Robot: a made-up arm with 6 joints. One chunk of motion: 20 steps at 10 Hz.
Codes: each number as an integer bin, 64 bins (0 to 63) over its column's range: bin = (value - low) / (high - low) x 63, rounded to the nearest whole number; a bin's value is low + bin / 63 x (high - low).
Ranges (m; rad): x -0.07..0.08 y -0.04..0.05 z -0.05..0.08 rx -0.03..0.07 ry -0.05..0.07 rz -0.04..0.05
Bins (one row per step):
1: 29 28 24 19 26 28
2: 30 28 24 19 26 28
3: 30 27 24 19 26 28
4: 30 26 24 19 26 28
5: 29 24 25 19 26 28
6: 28 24 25 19 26 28
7: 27 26 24 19 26 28
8: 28 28 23 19 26 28
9: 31 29 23 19 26 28
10: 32 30 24 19 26 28
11: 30 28 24 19 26 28
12: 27 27 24 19 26 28
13: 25 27 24 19 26 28
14: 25 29 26 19 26 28
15: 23 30 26 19 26 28
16: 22 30 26 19 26 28
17: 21 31 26 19 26 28
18: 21 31 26 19 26 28
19: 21 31 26 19 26 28
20: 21 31 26 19 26 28
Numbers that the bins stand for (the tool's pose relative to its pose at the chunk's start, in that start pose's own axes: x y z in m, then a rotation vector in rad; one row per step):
1: -0.0010 0.0000 -0.0005 0.0002 -0.0005 0.0000
2: 0.0014 0.0000 -0.0005 0.0002 -0.0005 0.0000
3: 0.0014 -0.0014 -0.0005 0.0002 -0.0005 0.0000
4: 0.0014 -0.0029 -0.0005 0.0002 -0.0005 0.0000
5: -0.0010 -0.0057 0.0016 0.0002 -0.0005 0.0000
6: -0.0033 -0.0057 0.0016 0.0002 -0.0005 0.0000
7: -0.0057 -0.0029 -0.0005 0.0002 -0.0005 0.0000
8: -0.0033 0.0000 -0.0025 0.0002 -0.0005 0.0000
9: 0.0038 0.0014 -0.0025 0.0002 -0.0005 0.0000
10: 0.0062 0.0029 -0.0005 0.0002 -0.0005 0.0000
11: 0.0014 0.0000 -0.0005 0.0002 -0.0005 0.0000
12: -0.0057 -0.0014 -0.0005 0.0002 -0.0005 0.0000
13: -0.0105 -0.0014 -0.0005 0.0002 -0.0005 0.0000
14: -0.0105 0.0014 0.0037 0.0002 -0.0005 0.0000
15: -0.0152 0.0029 0.0037 0.0002 -0.0005 0.0000
16: -0.0176 0.0029 0.0037 0.0002 -0.0005 0.0000
17: -0.0200 0.0043 0.0037 0.0002 -0.0005 0.0000
18: -0.0200 0.0043 0.0037 0.0002 -0.0005 0.0000
19: -0.0200 0.0043 0.0037 0.0002 -0.0005 0.0000
20: -0.0200 0.0043 0.0037 0.0002 -0.0005 0.0000

